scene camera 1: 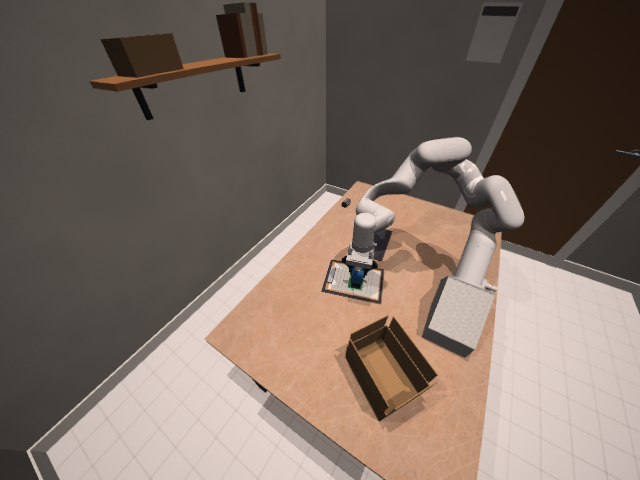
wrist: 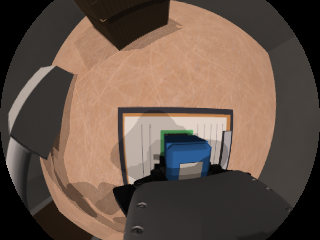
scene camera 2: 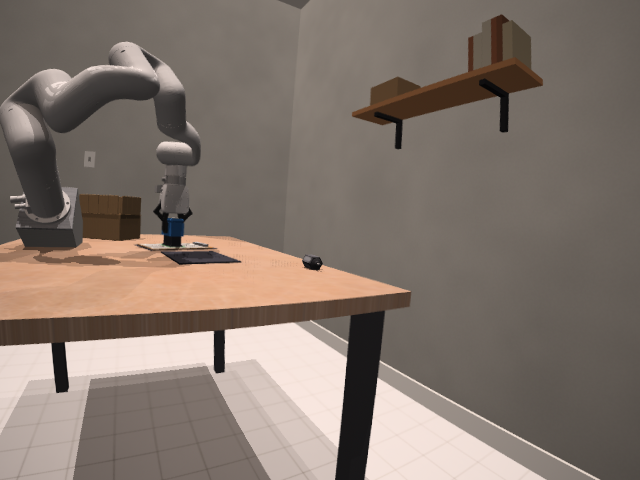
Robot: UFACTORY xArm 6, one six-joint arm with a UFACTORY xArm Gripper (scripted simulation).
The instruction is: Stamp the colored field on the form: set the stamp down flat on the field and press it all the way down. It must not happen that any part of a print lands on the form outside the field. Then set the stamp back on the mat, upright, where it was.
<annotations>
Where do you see a stamp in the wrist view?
At 186,156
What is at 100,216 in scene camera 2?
A cardboard box.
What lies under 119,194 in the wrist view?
The gripper.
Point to a cardboard box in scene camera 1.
380,355
</annotations>
